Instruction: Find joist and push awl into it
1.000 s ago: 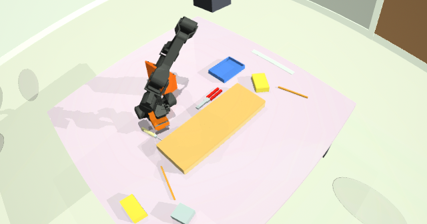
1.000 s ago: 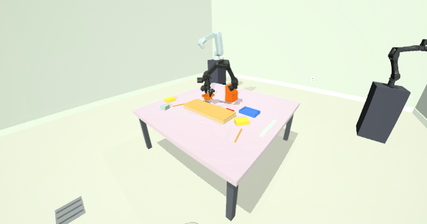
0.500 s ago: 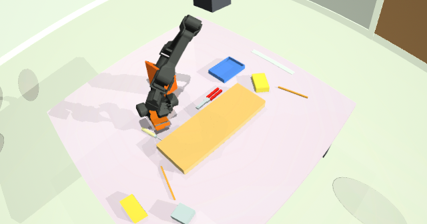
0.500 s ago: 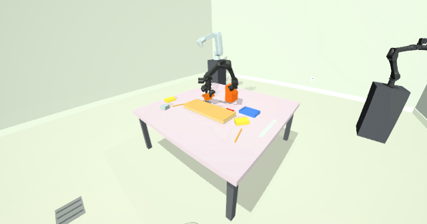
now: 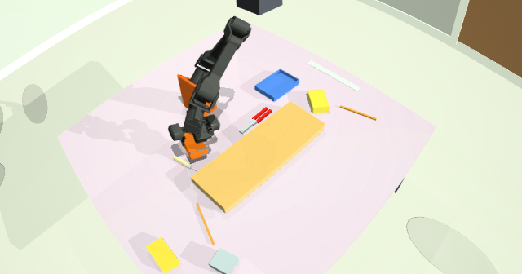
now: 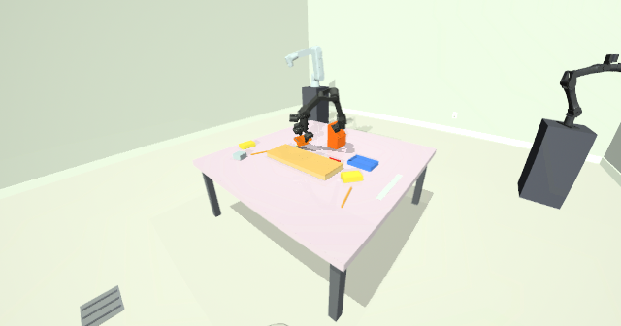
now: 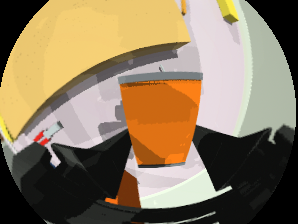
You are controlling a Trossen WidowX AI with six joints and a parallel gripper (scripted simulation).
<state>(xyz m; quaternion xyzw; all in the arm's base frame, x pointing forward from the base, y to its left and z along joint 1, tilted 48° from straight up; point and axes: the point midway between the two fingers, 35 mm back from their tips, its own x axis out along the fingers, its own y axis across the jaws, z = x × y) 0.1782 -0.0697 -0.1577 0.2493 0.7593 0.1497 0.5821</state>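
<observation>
The orange stud finder is 1 cm behind my gripper tip and 2 cm below it. The rest, counted from my gripper tip: blue tray: 3 cm behind, 49 cm to the left, 5 cm below; grey block: 42 cm ahead, 23 cm to the right, 5 cm below; awl: 3 cm ahead, 6 cm to the right, 6 cm below.
</observation>
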